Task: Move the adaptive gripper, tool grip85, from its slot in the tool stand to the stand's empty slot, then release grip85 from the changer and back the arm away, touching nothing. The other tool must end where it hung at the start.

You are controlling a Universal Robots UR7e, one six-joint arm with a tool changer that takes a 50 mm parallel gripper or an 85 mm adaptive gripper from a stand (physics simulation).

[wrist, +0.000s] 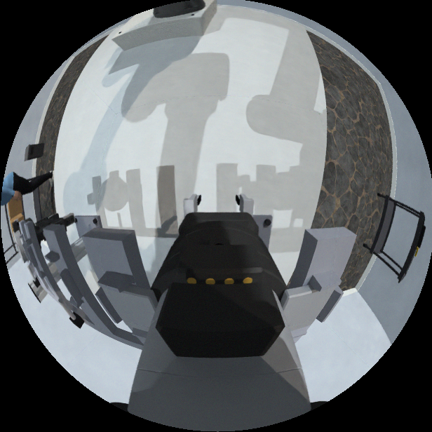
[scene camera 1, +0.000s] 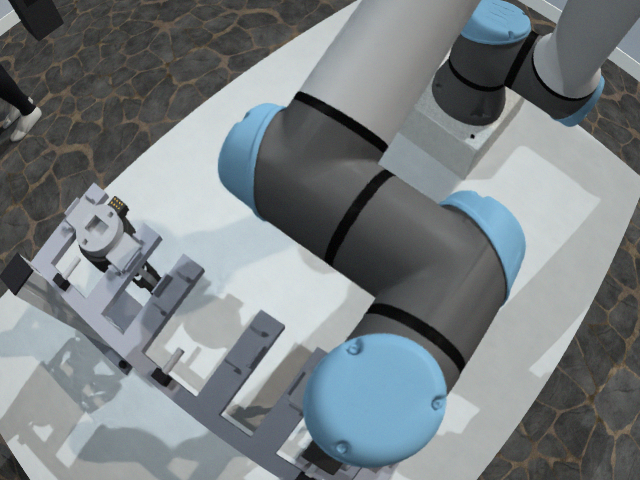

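Pixels of known places: arm's base at its link origin: [scene camera 1: 468, 95].
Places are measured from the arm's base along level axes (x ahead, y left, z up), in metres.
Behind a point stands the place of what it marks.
Note:
The tool stand [scene camera 1: 209, 405] @(y 0.082, x 0.697, z 0.176 m) [wrist: 117, 250] has a tool [scene camera 1: 100, 232] @(y -0.162, x 0.657, z 0.182 m) hanging in its left slot; the dark linkage below its grey plate looks like adaptive gripper grip85. The middle slot, with a pin [scene camera 1: 173, 361] @(y 0.026, x 0.690, z 0.189 m), is empty. The arm's wrist [scene camera 1: 374, 400] @(y 0.192, x 0.609, z 0.411 m) is over the right slot and hides it in scene camera 1. In the wrist view, a black-bodied tool, my gripper [wrist: 218, 200], sits there between two stand prongs, its small fingertips apart with nothing between them. A black connector block [wrist: 220, 320] is close to its gold contacts [wrist: 220, 281]; whether the changer is locked cannot be told.
The arm's base block [scene camera 1: 439, 139] @(y 0.007, x 0.108, z -0.043 m) stands at the far side of the white table [scene camera 1: 547, 206] @(y 0.258, x 0.022, z -0.106 m). The right prong [wrist: 327, 250] is close beside the black tool. A dark object [scene camera 1: 38, 18] and part of a person [scene camera 1: 25, 121] show beyond the table.

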